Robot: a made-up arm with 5 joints.
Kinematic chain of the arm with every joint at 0, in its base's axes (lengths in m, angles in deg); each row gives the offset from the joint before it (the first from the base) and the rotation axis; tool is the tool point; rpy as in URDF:
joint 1: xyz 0.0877 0 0.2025 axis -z
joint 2: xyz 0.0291 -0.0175 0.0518 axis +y
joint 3: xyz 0.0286 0 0.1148 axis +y
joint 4: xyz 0.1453 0 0.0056 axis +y
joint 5: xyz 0.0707 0.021 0 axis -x
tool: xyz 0 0 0 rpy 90 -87.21 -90
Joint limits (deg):
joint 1: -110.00..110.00
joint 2: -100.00..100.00
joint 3: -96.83..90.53
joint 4: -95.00..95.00
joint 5: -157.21..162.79
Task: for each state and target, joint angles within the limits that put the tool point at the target. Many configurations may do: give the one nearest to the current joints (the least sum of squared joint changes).
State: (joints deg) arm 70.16 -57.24 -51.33 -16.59 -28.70
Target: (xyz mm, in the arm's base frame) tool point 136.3 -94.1 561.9
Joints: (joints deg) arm 64.58 -24.96 -32.86 -10.04 -28.70
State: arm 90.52 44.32 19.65 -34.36 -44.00
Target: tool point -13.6 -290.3 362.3
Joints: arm 109.89 23.12 -13.46 -37.02 -44.00
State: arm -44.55 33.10 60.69 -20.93 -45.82
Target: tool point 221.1 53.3 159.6
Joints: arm -20.38 10.53 70.88 -24.11 -45.82
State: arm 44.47 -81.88 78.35 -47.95 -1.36
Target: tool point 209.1 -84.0 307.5
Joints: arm 36.04 -60.82 82.44 -38.56 -1.36
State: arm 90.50 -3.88 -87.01 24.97 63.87
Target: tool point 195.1 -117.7 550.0
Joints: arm 48.88 4.93 -78.57 36.40 63.87
